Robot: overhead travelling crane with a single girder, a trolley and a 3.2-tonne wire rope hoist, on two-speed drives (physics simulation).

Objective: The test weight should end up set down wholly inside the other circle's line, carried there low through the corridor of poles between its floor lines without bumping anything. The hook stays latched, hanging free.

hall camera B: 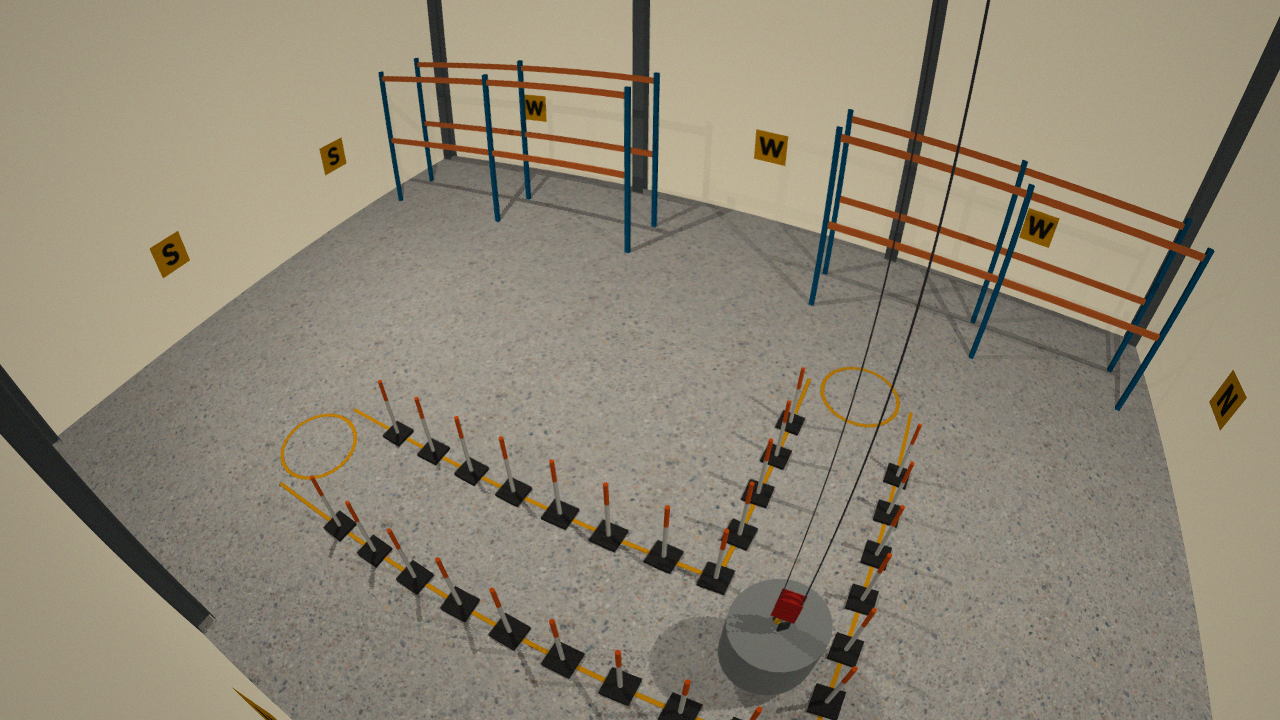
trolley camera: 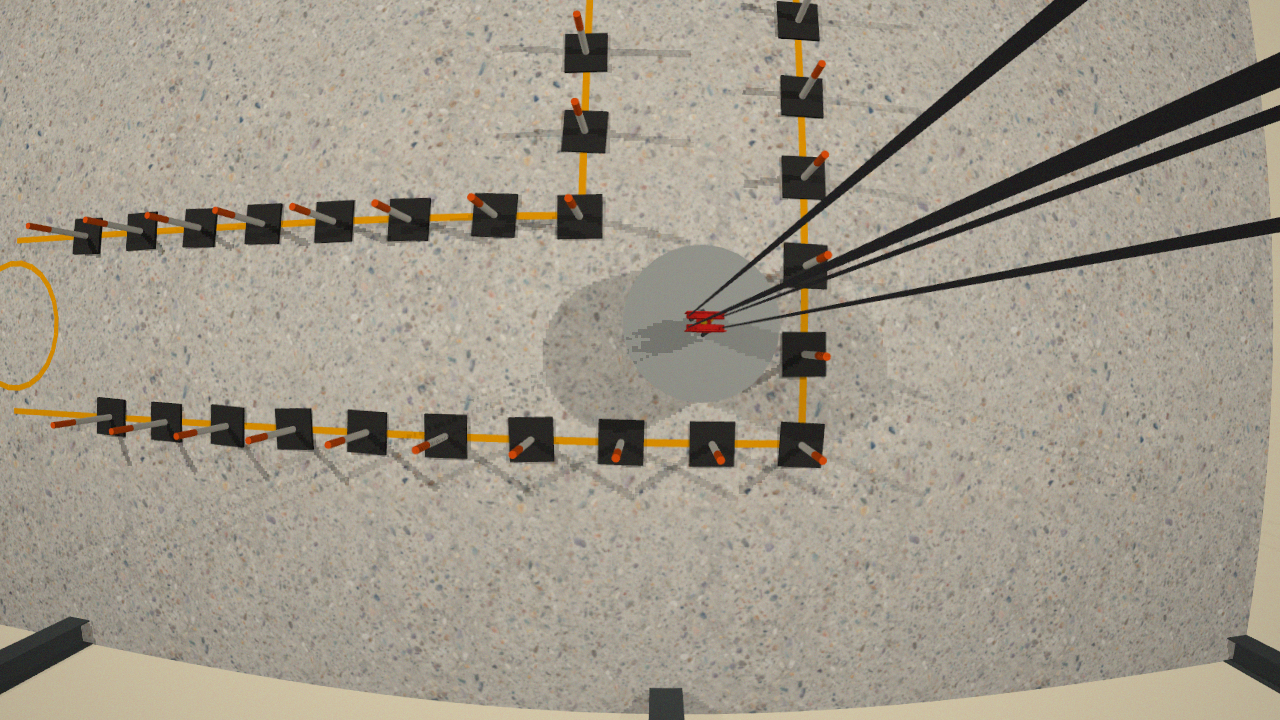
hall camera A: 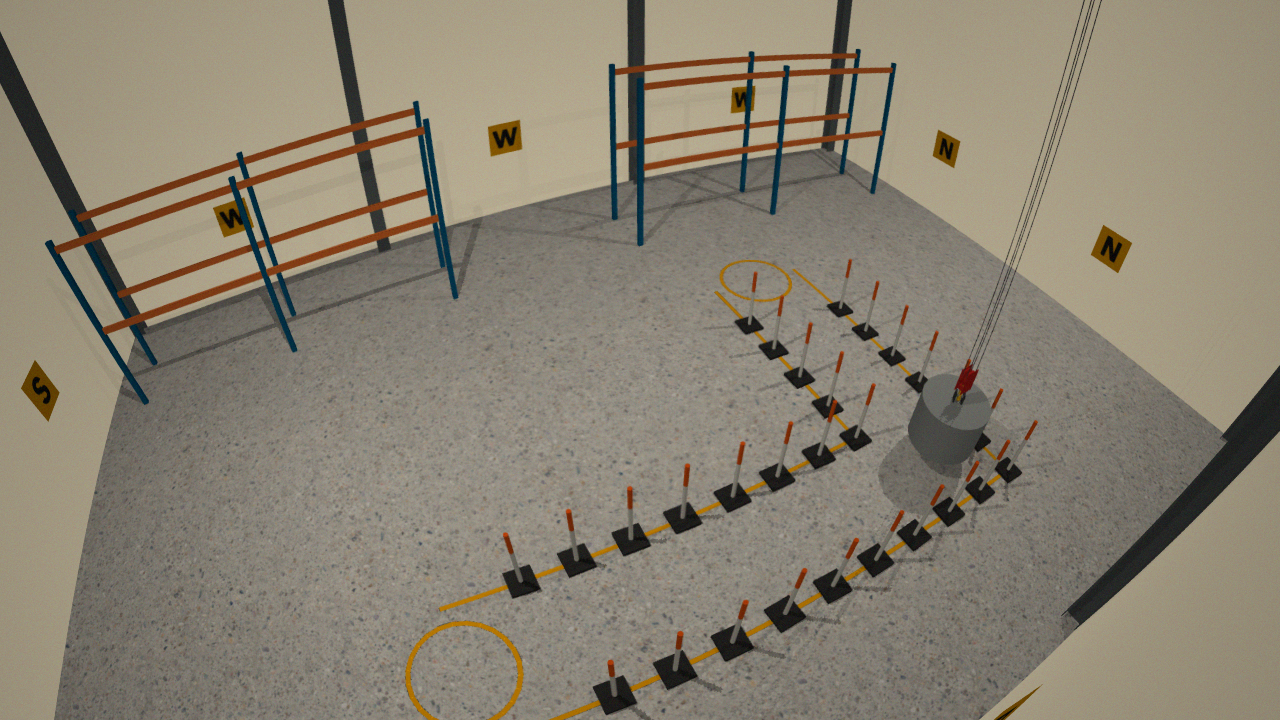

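Note:
The grey cylindrical test weight (hall camera A: 939,437) (hall camera B: 769,662) (trolley camera: 662,295) hangs upright, low above the floor, at the corridor's corner. My hook (hall camera A: 959,394) (hall camera B: 782,623) (trolley camera: 705,322) is at its top centre, shut on it under the red block; the latch is too small to make out. In the trolley view the weight lies inside the floor lines, its right edge close to the right-hand pole bases. One yellow circle (hall camera A: 464,622) (hall camera B: 320,413) (trolley camera: 57,324) lies at the long leg's end. The other circle (hall camera A: 755,260) (hall camera B: 820,394) lies at the short leg's end.
Orange-tipped poles on black bases line both legs, including the inner corner pole (hall camera A: 856,437) (hall camera B: 716,577) (trolley camera: 580,216) and outer corner pole (hall camera A: 1008,469) (trolley camera: 801,445). The weight hides part of the outer row in hall camera A. Two blue-and-orange racks stand along the W wall.

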